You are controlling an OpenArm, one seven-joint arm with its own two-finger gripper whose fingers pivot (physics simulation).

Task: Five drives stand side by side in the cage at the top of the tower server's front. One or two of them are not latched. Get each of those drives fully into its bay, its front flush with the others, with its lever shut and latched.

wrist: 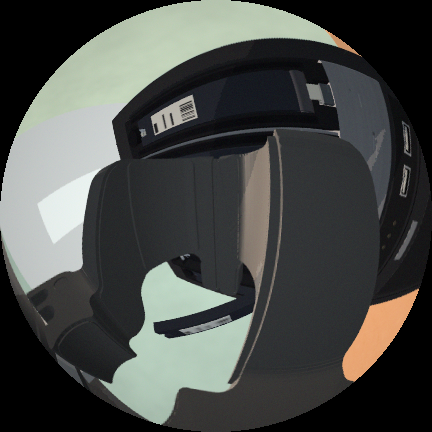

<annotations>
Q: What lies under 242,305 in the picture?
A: A labelled lever.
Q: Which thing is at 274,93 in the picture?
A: A drive.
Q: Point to a tower server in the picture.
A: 259,49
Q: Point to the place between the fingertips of the gripper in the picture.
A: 226,227
</annotations>
